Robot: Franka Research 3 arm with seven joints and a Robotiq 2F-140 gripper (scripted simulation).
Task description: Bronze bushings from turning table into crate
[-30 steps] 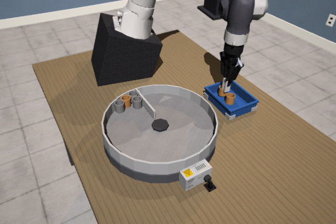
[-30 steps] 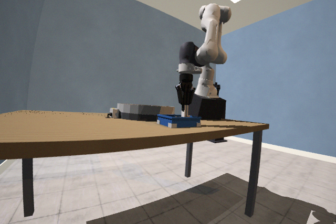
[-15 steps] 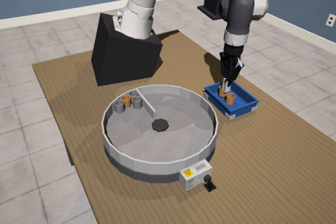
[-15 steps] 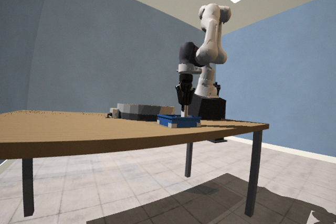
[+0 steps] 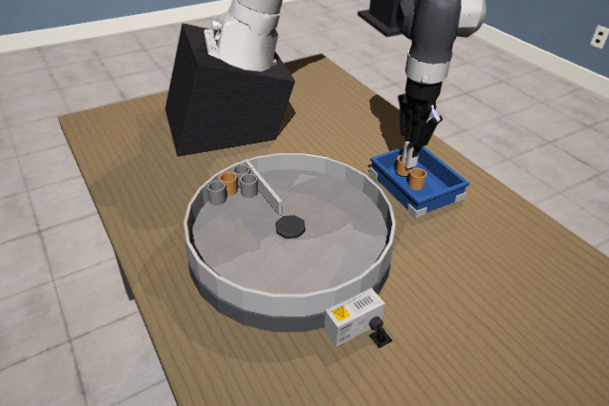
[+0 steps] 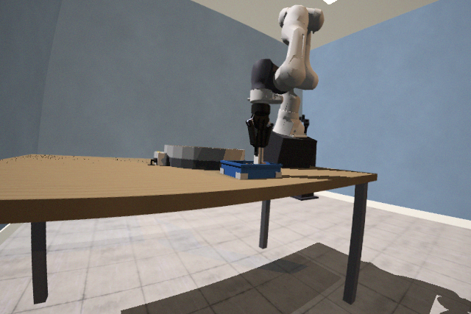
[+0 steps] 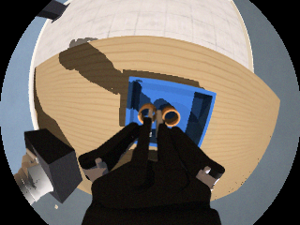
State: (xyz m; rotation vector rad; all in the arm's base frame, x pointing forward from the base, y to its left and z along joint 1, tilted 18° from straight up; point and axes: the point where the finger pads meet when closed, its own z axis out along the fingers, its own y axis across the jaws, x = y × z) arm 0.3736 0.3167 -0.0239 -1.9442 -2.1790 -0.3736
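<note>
My hand is 50 mm above the blue crate and 30 mm short of it. From my hand the other things lie so: grey turning table (360 mm to the right, 110 mm ahead, 20 mm below).
</note>
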